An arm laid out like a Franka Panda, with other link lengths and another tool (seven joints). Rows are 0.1 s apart.
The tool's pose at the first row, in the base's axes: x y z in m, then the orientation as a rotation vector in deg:
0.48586 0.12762 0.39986 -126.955 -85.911 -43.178
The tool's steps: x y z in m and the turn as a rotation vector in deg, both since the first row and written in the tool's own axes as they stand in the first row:
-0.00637 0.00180 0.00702 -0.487 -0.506 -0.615
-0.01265 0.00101 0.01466 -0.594 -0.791 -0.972
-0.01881 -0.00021 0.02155 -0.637 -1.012 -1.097
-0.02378 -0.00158 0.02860 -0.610 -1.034 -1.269
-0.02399 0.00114 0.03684 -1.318 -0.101 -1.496
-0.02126 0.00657 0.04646 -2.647 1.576 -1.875
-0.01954 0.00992 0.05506 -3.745 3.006 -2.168
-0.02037 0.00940 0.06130 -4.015 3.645 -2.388
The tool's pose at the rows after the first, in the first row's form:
0.48725 0.12623 0.39041 -127.299 -86.872 -43.306
0.48640 0.12622 0.38053 -127.362 -87.437 -43.227
0.48502 0.12603 0.37131 -127.472 -87.691 -43.082
0.48389 0.12687 0.36269 -127.364 -87.913 -43.088
0.48822 0.13036 0.35603 -127.090 -87.707 -44.746
0.49625 0.13579 0.35007 -126.622 -87.275 -47.762
0.50182 0.14067 0.34430 -126.184 -86.850 -50.285
0.50251 0.14379 0.33885 -125.770 -86.779 -51.231

